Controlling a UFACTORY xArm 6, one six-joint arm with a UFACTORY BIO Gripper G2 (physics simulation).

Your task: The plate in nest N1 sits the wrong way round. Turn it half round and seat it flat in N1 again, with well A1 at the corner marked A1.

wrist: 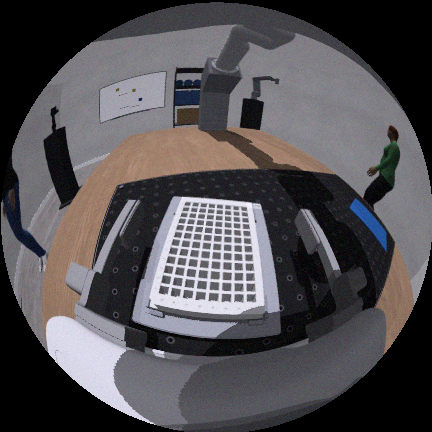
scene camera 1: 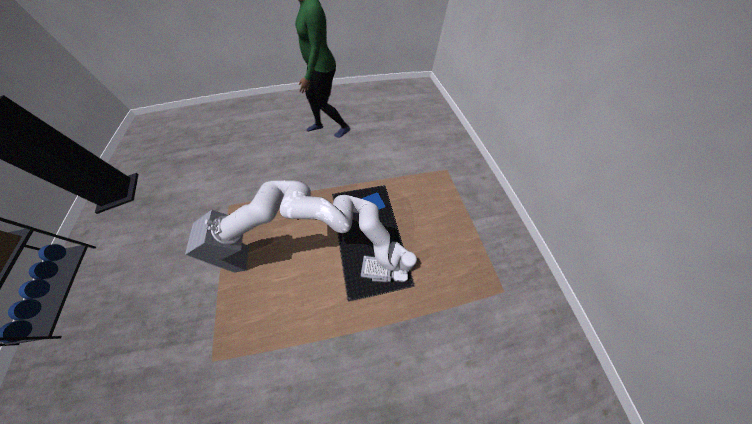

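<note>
A white plate with a grid of square wells (scene camera 1: pixel 376 267) (wrist: pixel 210 250) lies in the pale grey nest (scene camera 1: pixel 363 265) (wrist: pixel 270 280) on the black board. It looks flat, with the nest's rim showing around it. A small mark shows at the far right corner in the wrist view, but I cannot read it, and I cannot tell which well is A1. My gripper (wrist: pixel 219 225) is open and empty. Its fingers stand wide apart, one on each side of the plate and clear of it. In the scene view the fingers are hard to make out beside the plate.
The black perforated board (scene camera 1: pixel 363 289) (wrist: pixel 295 250) lies on the wooden table top (scene camera 1: pixel 289 316) (wrist: pixel 165 150). A blue flat piece (scene camera 1: pixel 376 200) (wrist: pixel 369 225) lies at the board's other end. A person in green (scene camera 1: pixel 315 42) (wrist: pixel 387 160) stands beyond the table.
</note>
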